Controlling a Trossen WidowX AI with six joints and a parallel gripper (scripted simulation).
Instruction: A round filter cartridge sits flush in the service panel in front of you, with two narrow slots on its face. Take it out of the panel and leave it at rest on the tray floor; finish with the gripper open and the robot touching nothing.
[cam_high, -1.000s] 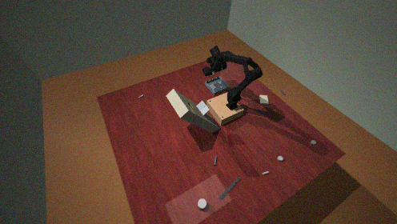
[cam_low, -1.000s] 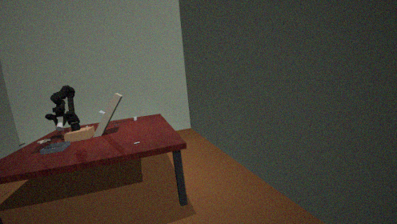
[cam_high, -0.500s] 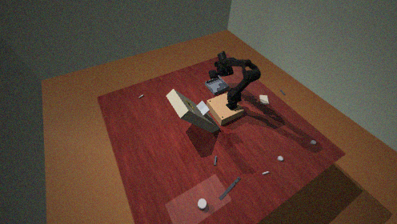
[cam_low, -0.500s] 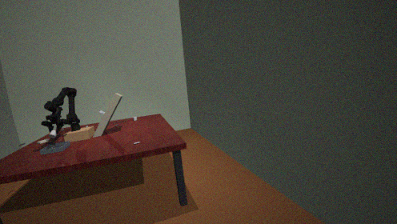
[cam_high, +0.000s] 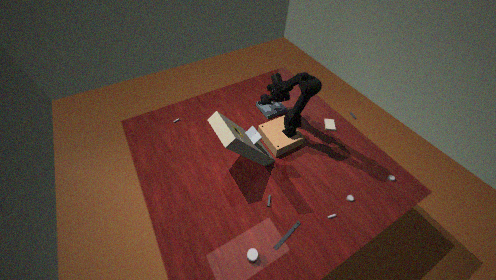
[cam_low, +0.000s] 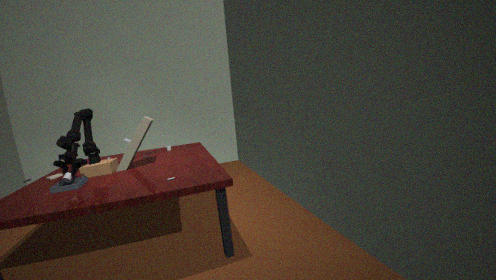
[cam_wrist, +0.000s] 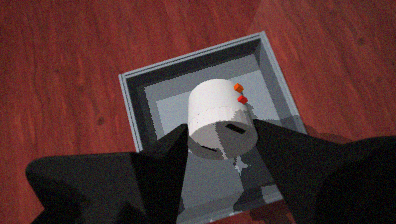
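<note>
Right now the white round filter cartridge is right at my gripper tip. Round my gripper tip: tray 5 cm below; white card 22 cm behind, 34 cm to the left, 6 cm below.
</note>
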